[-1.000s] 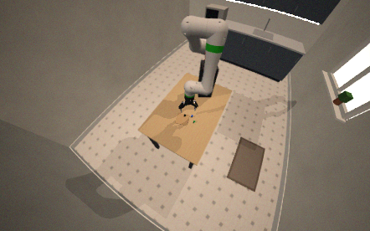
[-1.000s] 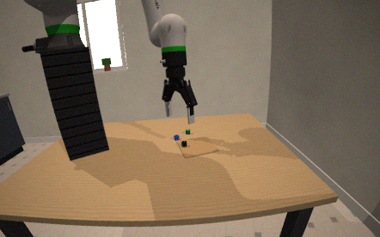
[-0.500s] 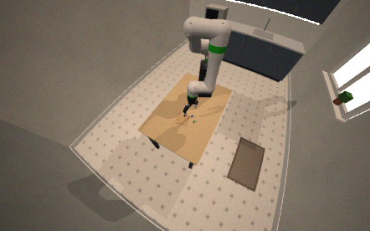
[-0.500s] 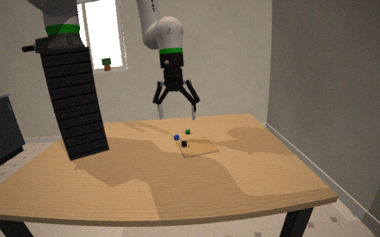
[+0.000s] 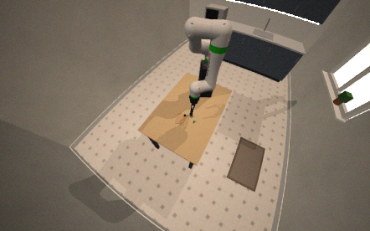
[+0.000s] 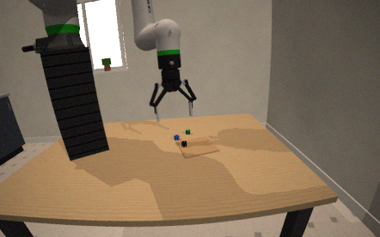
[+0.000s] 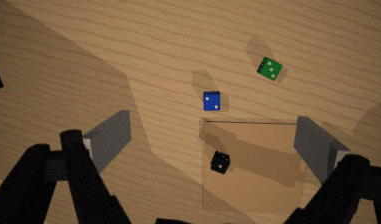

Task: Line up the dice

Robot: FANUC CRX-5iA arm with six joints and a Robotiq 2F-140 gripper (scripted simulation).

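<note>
My gripper is now 100 mm above the blue die. Also, from my hand: black die 100 mm below, 80 mm to the right, 30 mm ahead; green die 100 mm below, 60 mm ahead, 50 mm to the left; tan mat 110 mm below, 80 mm to the right, 80 mm ahead.
</note>
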